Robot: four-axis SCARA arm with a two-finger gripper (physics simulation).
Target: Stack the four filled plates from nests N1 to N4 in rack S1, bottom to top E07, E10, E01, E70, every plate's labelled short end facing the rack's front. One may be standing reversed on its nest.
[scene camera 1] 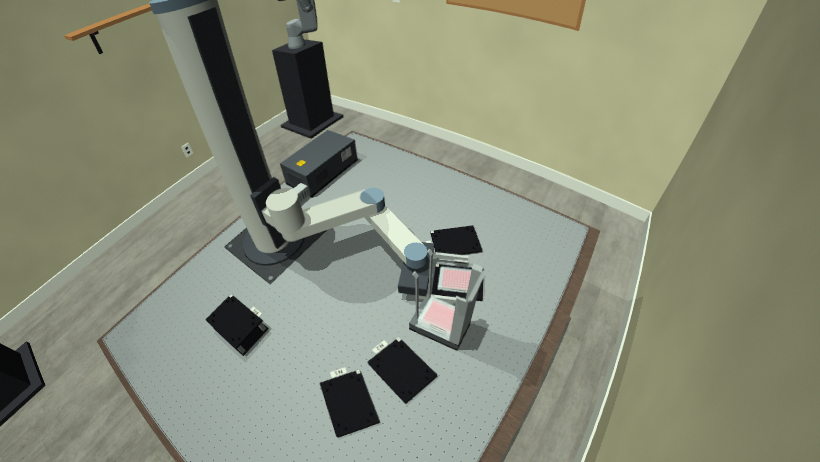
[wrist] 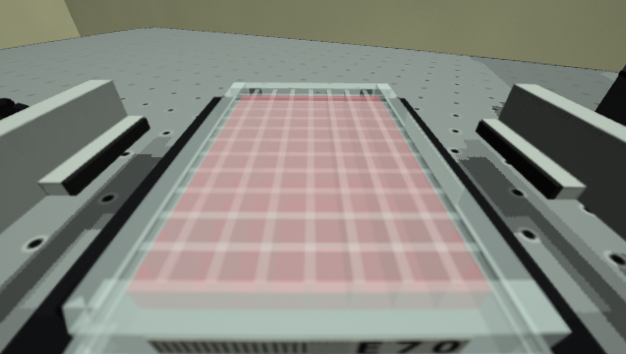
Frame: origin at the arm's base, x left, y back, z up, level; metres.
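Seen in the pictures: gripper, fingertip midpoint: (scene camera 1: pixel 466 279) (wrist: pixel 313 105); arm's base at its link origin: (scene camera 1: pixel 274 241).
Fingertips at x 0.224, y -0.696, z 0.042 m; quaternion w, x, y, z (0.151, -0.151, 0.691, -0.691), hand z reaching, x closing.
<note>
Offsets run from my fingertips to a thing's top centre. "pt": to the spot under its first point.
A filled plate labelled E70 @(dy +0.022, dx -0.009, dz -0.002 m) (scene camera 1: pixel 455 279) (wrist: pixel 310 190) lies flat on a black nest (scene camera 1: pixel 475 293) (wrist: pixel 37 327) behind the rack. Its label faces the wrist camera. My gripper (scene camera 1: pixel 454 275) (wrist: pixel 313 105) is open around this plate, one finger beyond each long side, with gaps between the pads and the plate. Rack S1 @(dy -0.014, dx -0.179, dz +0.263 m) (scene camera 1: pixel 463 321) stands beside that nest and holds filled plates @(dy -0.021, dx -0.178, dz +0.054 m) (scene camera 1: pixel 438 315) in a stack; their labels cannot be read. Nest N1 @(dy +0.067, dx -0.521, dz -0.007 m) (scene camera 1: pixel 349 404) and nest N2 @(dy +0.005, dx -0.356, dz -0.007 m) (scene camera 1: pixel 402 370) are bare black blocks.
Another bare black nest @(dy +0.115, dx +0.138, dz -0.007 m) (scene camera 1: pixel 457 239) lies behind the E70 nest. A black block @(dy +0.503, dx -0.557, dz +0.041 m) (scene camera 1: pixel 235 322) with a tag lies at the left. A dark grey box @(pt dy +0.764, dx +0.136, dz +0.086 m) (scene camera 1: pixel 319 159) stands near the arm's column (scene camera 1: pixel 192 91). The rack's uprights rise close to my gripper.
</note>
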